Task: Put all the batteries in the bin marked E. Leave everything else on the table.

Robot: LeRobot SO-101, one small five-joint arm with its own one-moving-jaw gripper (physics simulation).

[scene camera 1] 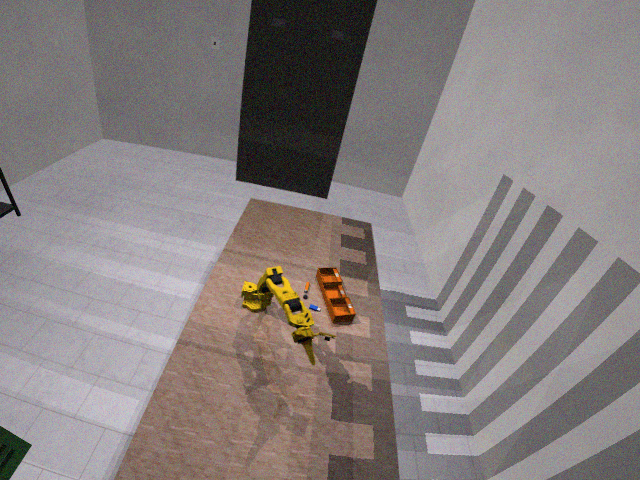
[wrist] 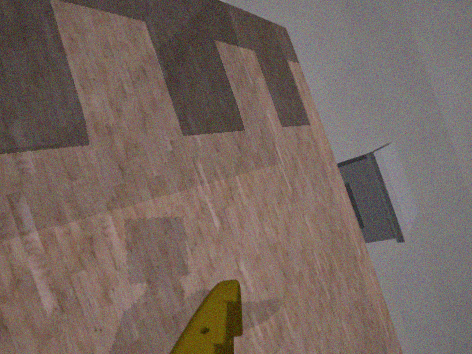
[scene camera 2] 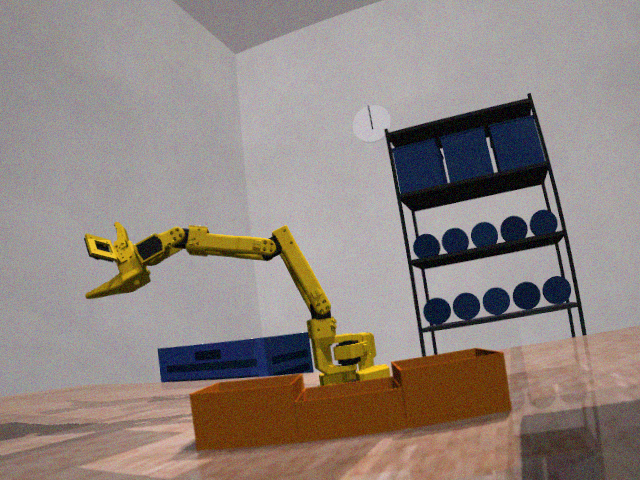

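Observation:
My gripper is open and empty, raised well above the table, beyond the near end of the bins in scene camera 1. In the wrist view one notched jaw shows; the moving jaw is out of the picture. A row of three joined orange bins stands on the table. Its pale labels are too small to read, so I cannot tell which is E. A small orange item, a small dark item and a blue item with a white end lie between arm and bins. I cannot tell which are batteries.
The wooden table carries the arm's yellow base. A blue box stands behind the bins in scene camera 2, with a black shelf rack farther back. A grey object shows past the table's edge.

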